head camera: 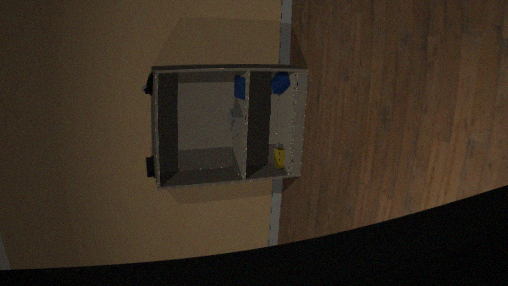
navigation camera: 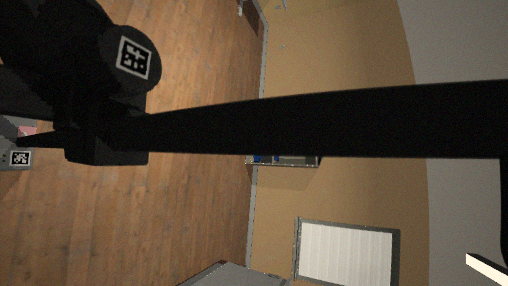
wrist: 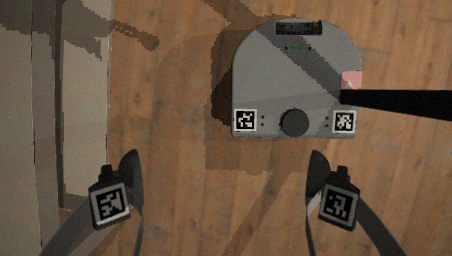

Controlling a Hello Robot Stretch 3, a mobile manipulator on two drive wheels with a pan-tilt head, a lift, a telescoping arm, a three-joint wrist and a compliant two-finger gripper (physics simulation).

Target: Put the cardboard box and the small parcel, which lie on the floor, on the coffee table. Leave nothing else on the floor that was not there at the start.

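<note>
My gripper is open in the wrist view, its two fingertips wide apart, with floorboards showing between them and no object held. It hangs above the floor, just off the straight edge of my own grey base, which carries square markers and a pink patch. The cardboard box, the small parcel and the coffee table do not show in the head, navigation or wrist views.
An open shelf unit with blue items and a yellow item stands against the tan wall. A grey cabinet and a blind-covered window show beyond the dark mast. Pale furniture stands left in the wrist view.
</note>
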